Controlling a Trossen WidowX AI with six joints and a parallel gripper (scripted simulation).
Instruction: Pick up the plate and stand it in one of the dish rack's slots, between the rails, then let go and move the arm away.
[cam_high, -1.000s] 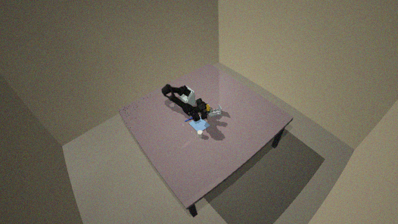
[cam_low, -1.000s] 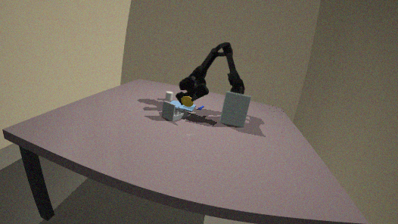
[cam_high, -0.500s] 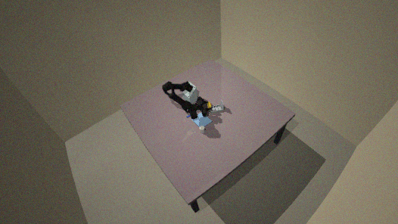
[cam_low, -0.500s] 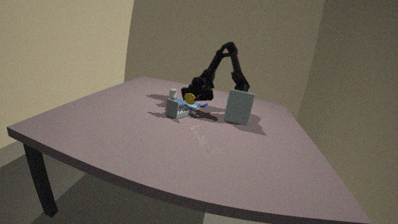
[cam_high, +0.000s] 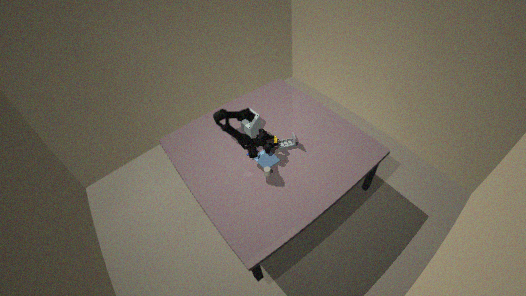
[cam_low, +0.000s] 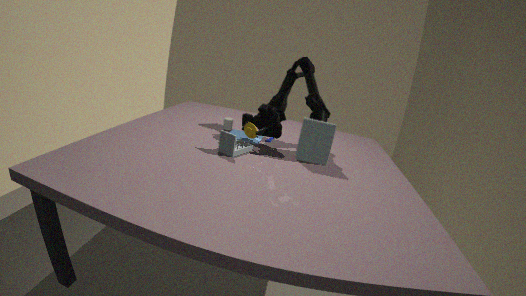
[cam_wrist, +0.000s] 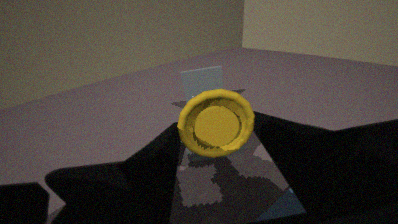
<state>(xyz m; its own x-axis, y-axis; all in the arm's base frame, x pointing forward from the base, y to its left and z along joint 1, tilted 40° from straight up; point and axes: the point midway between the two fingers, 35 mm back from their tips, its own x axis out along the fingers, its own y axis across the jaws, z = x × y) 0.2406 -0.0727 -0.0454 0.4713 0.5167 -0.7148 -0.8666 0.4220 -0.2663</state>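
The dish rack lies 30 mm ahead of my gripper tip, 60 mm to the left of it and 40 mm below it. From my gripper tip the other things lie so: light blue mat (30 mm ahead, 130 mm to the right, 60 mm below); yellow plate (10 mm to the right); blue spoon (90 mm behind, 150 mm to the right, 60 mm below).
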